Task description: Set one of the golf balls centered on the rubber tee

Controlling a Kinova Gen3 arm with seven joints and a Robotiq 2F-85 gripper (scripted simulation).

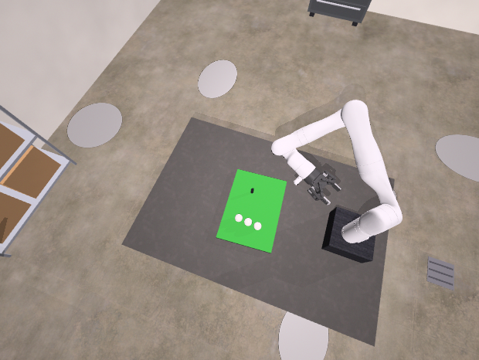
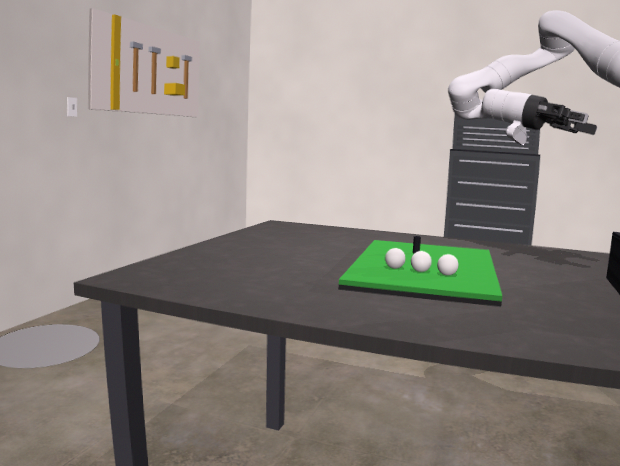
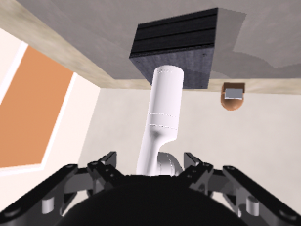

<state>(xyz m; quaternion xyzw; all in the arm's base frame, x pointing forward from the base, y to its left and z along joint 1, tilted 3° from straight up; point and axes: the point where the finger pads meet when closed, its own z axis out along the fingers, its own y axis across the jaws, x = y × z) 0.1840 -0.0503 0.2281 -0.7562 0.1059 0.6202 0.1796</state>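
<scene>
Right now the white golf ball is 33 cm ahead of my hand, 15 cm to the left of it and 30 cm below it.
</scene>
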